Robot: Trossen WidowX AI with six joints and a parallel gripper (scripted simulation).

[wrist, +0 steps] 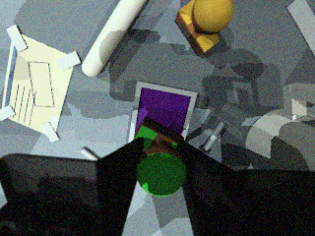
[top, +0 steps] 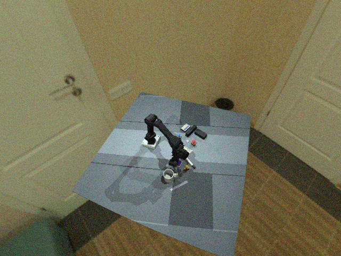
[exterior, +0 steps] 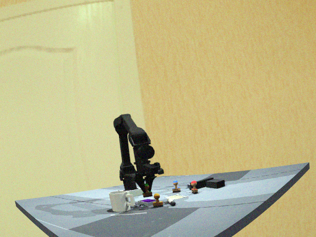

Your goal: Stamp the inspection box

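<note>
My gripper tip is 5 cm above the purple ink pad. From my gripper tip the other things lie so: white marker (12 cm ahead, 5 cm below, 1 cm to the left); then yellow-knobbed stamp (9 cm ahead, 4 cm to the right, 4 cm below); then green-knobbed stamp (right at my gripper tip).
</note>
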